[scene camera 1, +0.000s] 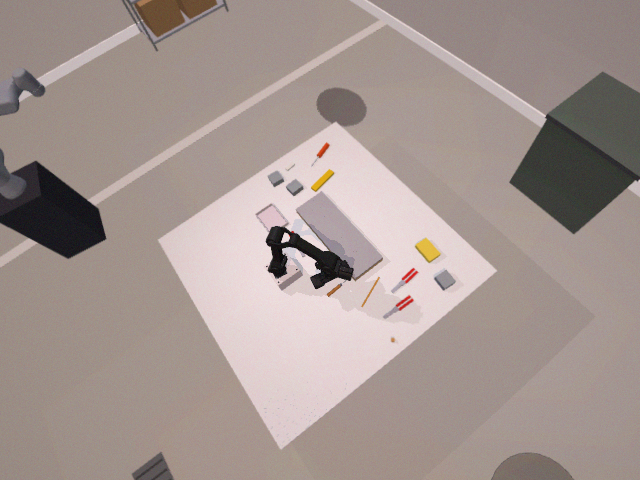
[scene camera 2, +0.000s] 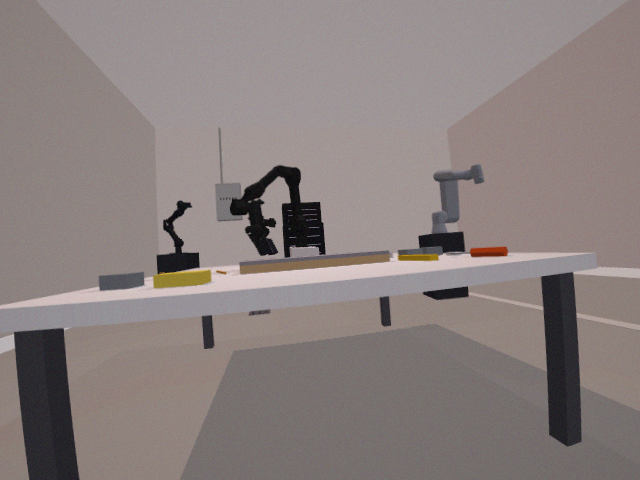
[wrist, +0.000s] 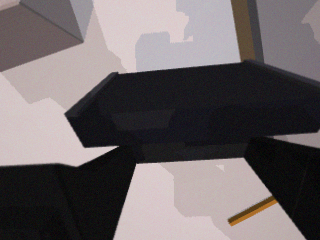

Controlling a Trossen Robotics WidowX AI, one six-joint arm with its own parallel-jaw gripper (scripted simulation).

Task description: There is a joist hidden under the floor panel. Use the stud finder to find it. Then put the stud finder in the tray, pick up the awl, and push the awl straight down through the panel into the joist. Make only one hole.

Scene:
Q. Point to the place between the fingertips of my gripper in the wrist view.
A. At 185, 141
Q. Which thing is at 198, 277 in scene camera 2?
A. A yellow block.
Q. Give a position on a stud finder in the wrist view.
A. At 210, 112

